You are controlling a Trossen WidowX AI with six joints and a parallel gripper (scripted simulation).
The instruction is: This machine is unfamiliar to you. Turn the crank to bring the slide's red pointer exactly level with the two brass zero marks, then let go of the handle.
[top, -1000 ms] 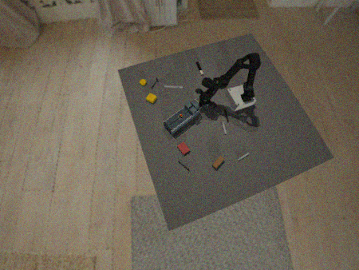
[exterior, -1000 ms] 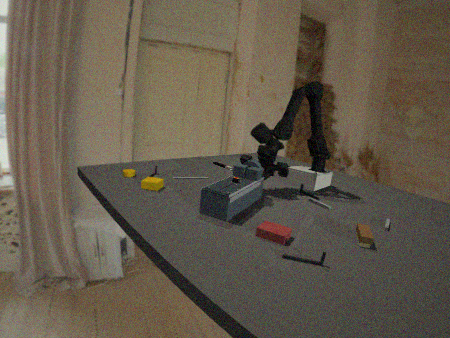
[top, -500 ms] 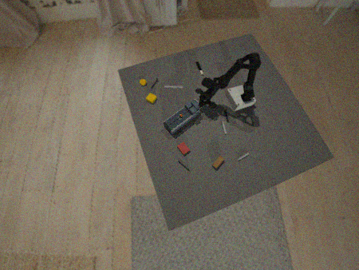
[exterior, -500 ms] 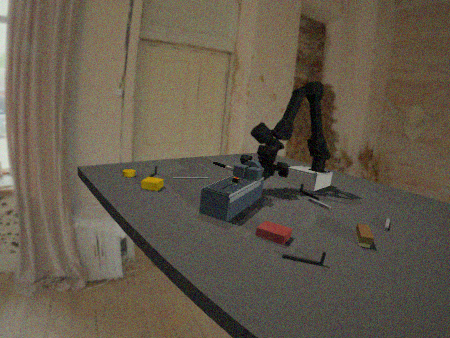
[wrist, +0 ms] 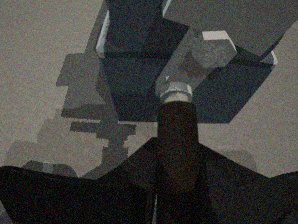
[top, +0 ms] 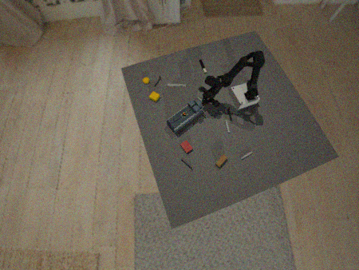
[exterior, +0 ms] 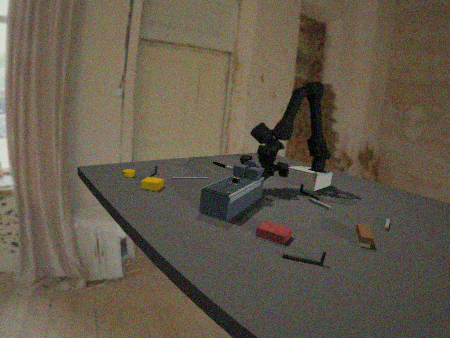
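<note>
My gripper tip is 2 cm past the dark handle, 1 cm to the left of it and 3 cm below it. Round my gripper tip: red pointer (15 cm ahead, 6 cm to the left, 5 cm above); then yellow block (33 cm ahead, 17 cm to the right, 2 cm below); then red block (19 cm ahead, 28 cm to the left, 2 cm below).
</note>
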